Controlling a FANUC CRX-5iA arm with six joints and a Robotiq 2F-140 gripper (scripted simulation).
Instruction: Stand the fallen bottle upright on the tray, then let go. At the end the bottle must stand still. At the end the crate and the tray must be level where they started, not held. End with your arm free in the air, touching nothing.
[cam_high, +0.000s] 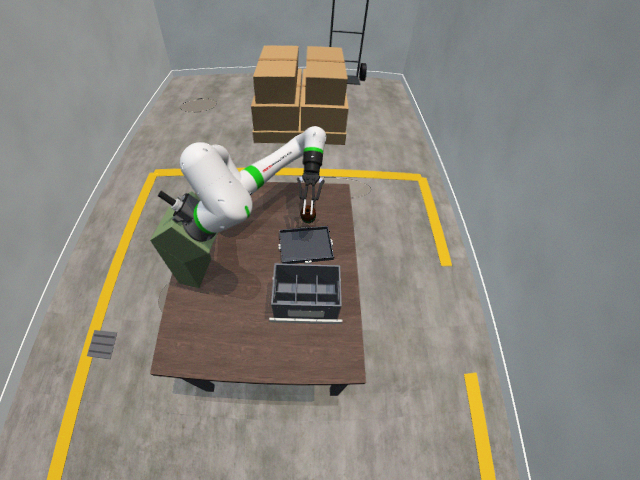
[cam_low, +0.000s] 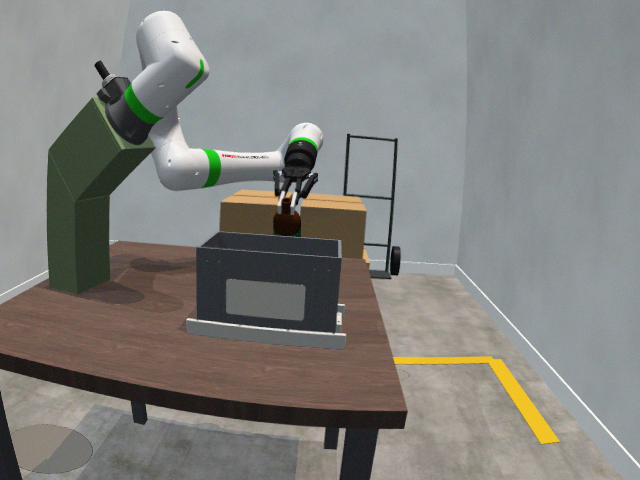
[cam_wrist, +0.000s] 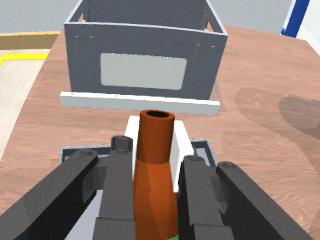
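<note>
The brown bottle lies 10 mm to the left of my hand and 60 mm below it. The rest, counted from my hand: grey tray: 70 mm to the right, 200 mm below; then dark grey crate: 30 mm ahead, 370 mm to the right, 130 mm below.
</note>
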